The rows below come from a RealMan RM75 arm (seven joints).
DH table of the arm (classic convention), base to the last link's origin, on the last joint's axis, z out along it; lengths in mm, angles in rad. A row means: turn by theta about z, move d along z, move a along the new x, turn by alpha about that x. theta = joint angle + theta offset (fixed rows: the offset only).
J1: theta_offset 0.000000; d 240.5; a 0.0; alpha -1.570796
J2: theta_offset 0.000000; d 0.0; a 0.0; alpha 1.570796
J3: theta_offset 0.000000; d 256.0; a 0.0; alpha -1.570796
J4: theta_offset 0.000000; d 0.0; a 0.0; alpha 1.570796
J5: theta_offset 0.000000; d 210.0; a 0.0; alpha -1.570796
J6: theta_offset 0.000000; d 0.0; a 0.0; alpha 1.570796
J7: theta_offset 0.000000; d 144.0; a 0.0; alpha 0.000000
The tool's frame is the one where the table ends.
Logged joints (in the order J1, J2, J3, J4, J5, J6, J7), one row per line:
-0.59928 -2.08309 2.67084 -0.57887 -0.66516 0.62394 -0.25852
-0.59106 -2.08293 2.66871 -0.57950 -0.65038 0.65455 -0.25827
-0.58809 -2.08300 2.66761 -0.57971 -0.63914 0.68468 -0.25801
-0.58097 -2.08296 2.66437 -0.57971 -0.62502 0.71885 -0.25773
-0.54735 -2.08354 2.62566 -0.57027 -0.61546 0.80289 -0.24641
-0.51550 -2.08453 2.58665 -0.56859 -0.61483 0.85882 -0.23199
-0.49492 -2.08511 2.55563 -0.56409 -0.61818 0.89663 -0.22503
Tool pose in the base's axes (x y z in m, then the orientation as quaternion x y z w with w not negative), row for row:
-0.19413 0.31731 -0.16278 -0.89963 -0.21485 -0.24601 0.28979
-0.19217 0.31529 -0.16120 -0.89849 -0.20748 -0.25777 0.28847
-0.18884 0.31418 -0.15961 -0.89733 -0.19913 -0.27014 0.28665
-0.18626 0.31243 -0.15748 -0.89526 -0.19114 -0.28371 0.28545
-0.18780 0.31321 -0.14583 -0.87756 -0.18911 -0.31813 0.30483
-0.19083 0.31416 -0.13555 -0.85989 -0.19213 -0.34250 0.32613
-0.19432 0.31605 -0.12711 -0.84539 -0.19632 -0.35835 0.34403
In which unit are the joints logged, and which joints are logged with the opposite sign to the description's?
The joints are logged in radians. Opposite sign: J4.
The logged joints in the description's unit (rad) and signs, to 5 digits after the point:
-0.59928 -2.08309 2.67084 0.57887 -0.66516 0.62394 -0.25852
-0.59106 -2.08293 2.66871 0.57950 -0.65038 0.65455 -0.25827
-0.58809 -2.08300 2.66761 0.57971 -0.63914 0.68468 -0.25801
-0.58097 -2.08296 2.66437 0.57971 -0.62502 0.71885 -0.25773
-0.54735 -2.08354 2.62566 0.57027 -0.61546 0.80289 -0.24641
-0.51550 -2.08453 2.58665 0.56859 -0.61483 0.85882 -0.23199
-0.49492 -2.08511 2.55563 0.56409 -0.61818 0.89663 -0.22503

